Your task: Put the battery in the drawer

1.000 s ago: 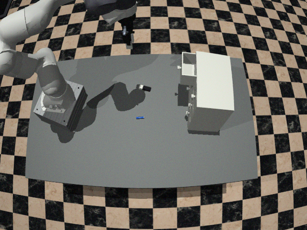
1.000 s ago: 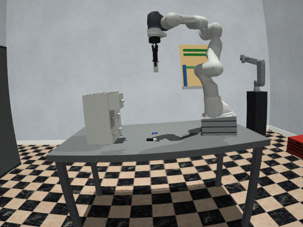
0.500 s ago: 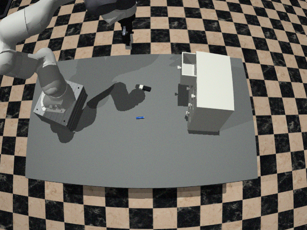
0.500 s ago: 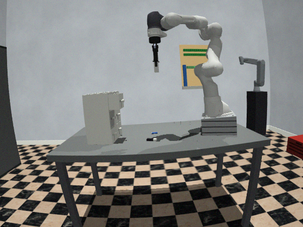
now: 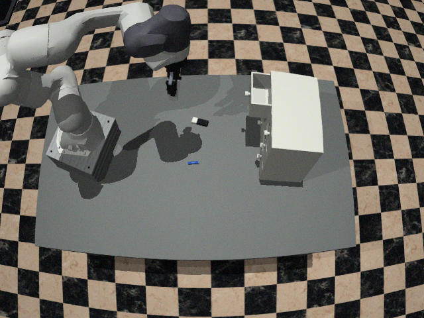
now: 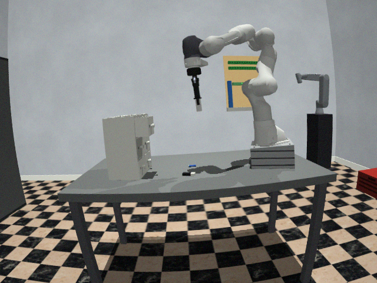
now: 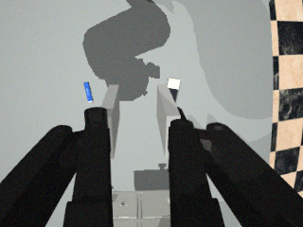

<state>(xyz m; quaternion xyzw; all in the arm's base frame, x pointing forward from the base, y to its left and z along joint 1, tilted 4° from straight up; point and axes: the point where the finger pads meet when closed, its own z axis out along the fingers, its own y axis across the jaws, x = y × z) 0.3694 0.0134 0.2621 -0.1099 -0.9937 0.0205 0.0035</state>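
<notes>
The blue AAA battery lies 36 cm below my hand, 13 cm to the right of it and 4 cm ahead of it. Round my hand: black-and-white block (35 cm below, 7 cm ahead, 5 cm to the left); drawer (33 cm ahead, 11 cm below, 1 cm to the right).
</notes>
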